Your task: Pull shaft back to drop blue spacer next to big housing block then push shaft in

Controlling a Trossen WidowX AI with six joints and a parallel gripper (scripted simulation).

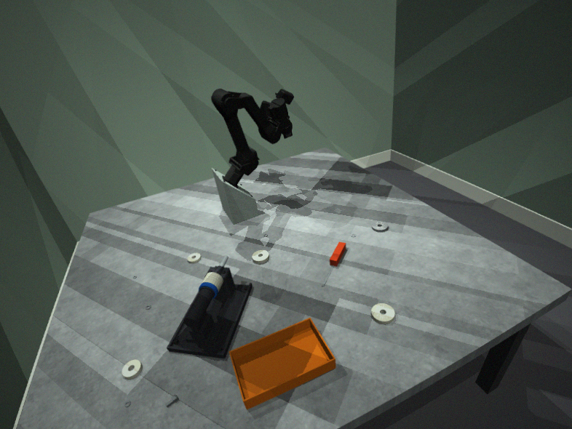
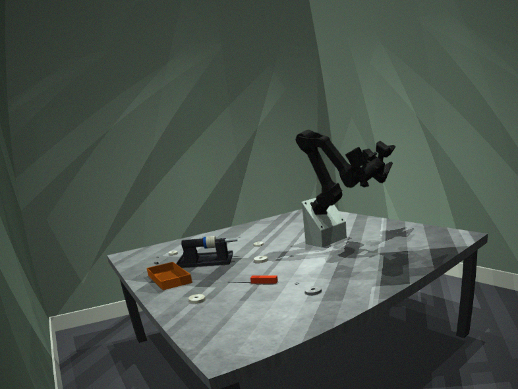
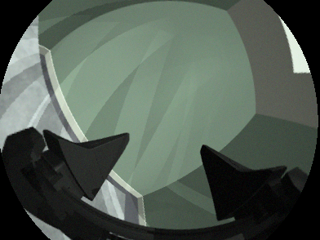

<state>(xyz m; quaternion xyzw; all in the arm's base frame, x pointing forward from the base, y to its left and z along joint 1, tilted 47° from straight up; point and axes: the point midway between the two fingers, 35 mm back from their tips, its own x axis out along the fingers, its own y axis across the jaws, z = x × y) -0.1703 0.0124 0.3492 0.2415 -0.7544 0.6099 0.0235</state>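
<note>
The grey shaft is 68 cm ahead of my gripper tip, 37 cm to the right of it and 28 cm below it. Also, from my gripper tip: orange tray (93 cm ahead, 35 cm below, 26 cm to the right); blue spacer (72 cm ahead, 39 cm to the right, 28 cm below).
</note>
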